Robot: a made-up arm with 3 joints.
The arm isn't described. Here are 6 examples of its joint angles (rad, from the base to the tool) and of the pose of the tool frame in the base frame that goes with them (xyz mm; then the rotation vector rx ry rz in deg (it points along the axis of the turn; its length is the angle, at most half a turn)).
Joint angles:
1: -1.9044 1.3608 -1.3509
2: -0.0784 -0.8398 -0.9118
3: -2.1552 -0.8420 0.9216
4: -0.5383 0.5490 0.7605
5: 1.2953 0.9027 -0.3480
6: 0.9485 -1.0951 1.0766
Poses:
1: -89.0 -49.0 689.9 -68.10 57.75 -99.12
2: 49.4 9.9 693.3 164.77 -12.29 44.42
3: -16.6 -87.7 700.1 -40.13 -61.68 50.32
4: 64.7 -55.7 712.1 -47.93 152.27 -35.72
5: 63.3 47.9 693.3 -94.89 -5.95 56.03
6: 20.2 94.8 682.5 -80.36 64.06 -103.05
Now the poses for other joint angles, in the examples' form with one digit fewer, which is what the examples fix.
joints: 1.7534 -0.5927 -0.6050
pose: -15 47 712 -102.0 -72.8 -19.7
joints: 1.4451 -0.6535 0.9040
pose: -17 85 709 -106.1 42.8 -54.3
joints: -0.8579 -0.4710 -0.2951
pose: 46 -31 697 109.3 -98.6 65.6
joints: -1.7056 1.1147 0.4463
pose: -48 -71 728 20.0 136.5 -55.2
